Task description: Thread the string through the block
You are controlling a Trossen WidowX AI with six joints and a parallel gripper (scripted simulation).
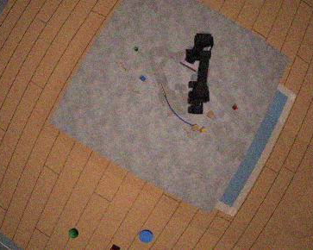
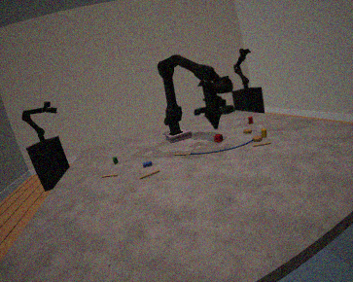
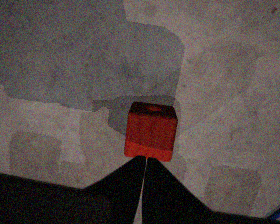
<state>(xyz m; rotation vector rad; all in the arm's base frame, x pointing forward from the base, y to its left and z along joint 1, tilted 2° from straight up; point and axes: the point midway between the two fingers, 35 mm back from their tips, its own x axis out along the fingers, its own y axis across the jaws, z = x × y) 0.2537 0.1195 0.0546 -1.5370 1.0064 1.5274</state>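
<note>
Right now my gripper tip is 5 cm above the red wooden block. The rest, counted from my gripper tip: round button: 14 cm ahead, 11 cm to the left, 5 cm below; yellow piece: 13 cm ahead, 16 cm to the left, 4 cm below; thin stick: 3 cm ahead, 18 cm to the right, 6 cm below.
</note>
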